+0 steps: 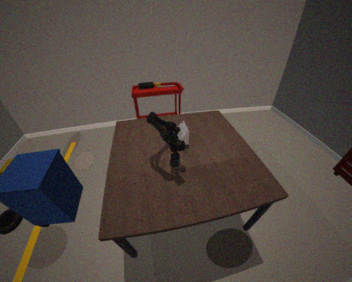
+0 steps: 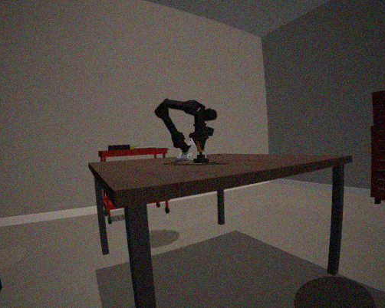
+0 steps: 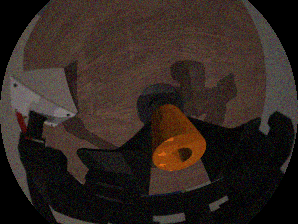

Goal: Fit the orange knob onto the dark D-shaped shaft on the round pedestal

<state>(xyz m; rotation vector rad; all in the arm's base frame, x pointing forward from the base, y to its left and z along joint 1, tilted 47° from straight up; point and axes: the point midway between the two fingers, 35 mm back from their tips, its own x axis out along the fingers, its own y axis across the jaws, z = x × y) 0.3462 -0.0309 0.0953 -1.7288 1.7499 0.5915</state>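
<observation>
The round dark pedestal lies 4 cm below my gripper tip. The rest, counted from my gripper tip: orange knob (2 cm above).
</observation>
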